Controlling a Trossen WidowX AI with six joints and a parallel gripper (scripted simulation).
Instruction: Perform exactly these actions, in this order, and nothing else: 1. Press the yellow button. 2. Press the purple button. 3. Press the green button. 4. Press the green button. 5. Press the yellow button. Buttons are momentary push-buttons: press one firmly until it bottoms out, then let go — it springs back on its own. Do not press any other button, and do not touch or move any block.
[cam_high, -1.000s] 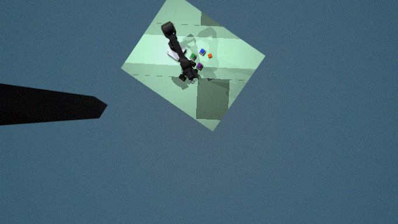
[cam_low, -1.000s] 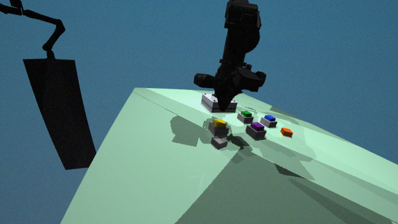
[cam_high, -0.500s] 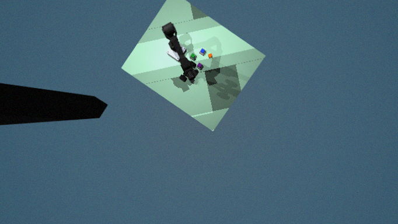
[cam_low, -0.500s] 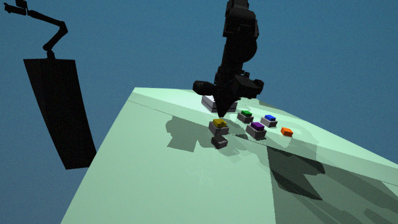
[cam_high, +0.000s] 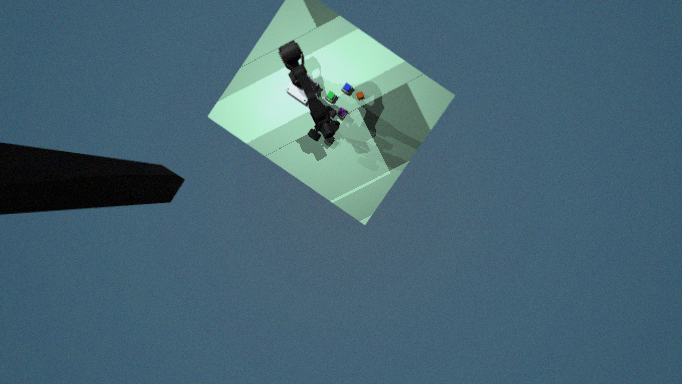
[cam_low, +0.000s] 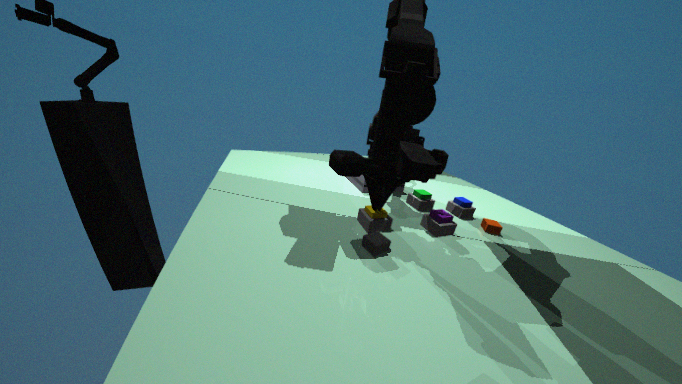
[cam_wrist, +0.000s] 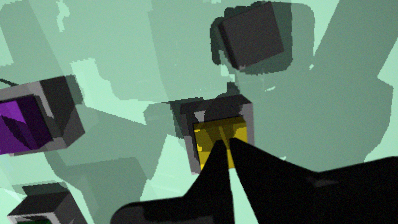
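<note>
Right now the yellow button is 1 cm below my gripper tip. Round my gripper tip: purple button (4 cm ahead, 13 cm to the left); then grey block (6 cm ahead, 3 cm to the right, 3 cm below); then green button (6 cm behind, 17 cm to the left).
</note>
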